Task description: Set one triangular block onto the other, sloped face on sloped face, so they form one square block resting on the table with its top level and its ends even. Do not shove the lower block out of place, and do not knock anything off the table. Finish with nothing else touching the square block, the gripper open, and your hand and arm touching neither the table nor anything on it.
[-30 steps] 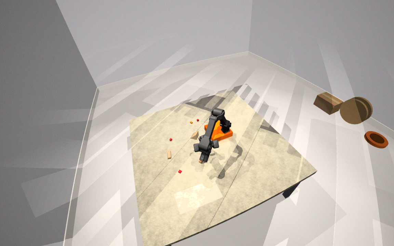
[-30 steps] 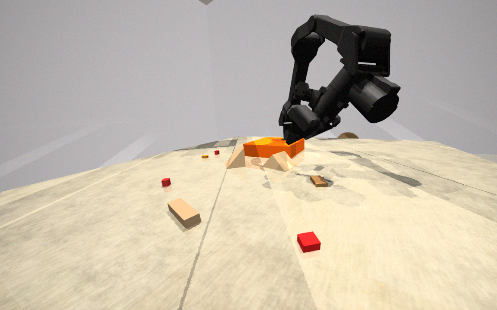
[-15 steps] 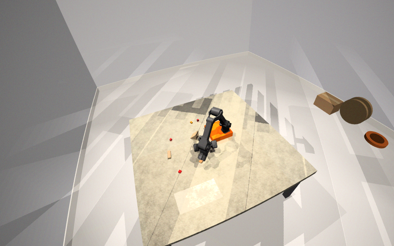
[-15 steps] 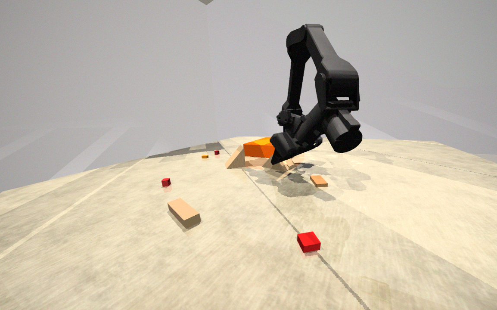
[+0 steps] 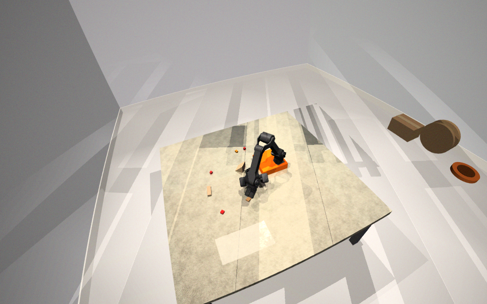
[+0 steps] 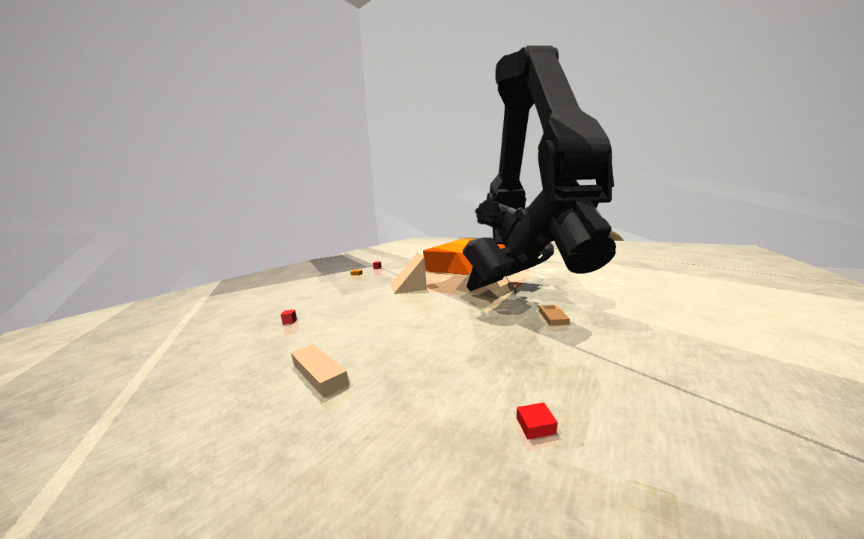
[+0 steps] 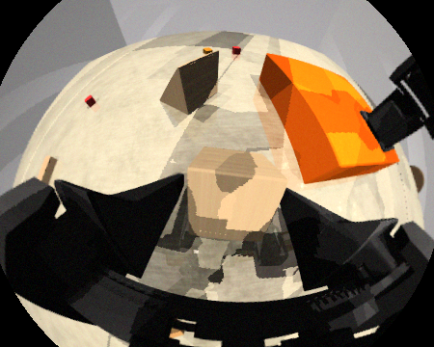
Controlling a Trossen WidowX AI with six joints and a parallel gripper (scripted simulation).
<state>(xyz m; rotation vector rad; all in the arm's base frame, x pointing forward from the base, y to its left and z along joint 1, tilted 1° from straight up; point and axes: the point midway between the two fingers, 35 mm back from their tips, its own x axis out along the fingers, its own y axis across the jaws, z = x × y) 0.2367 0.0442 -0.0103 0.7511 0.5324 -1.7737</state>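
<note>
The triangular block lies 13 cm to the right of my gripper tip and 2 cm ahead of it. The rest, counted from my gripper tip: tiny dark orange piece: 33 cm to the right, 3 cm behind, 1 cm below; long tan bar: 30 cm ahead, 6 cm to the right.
</note>
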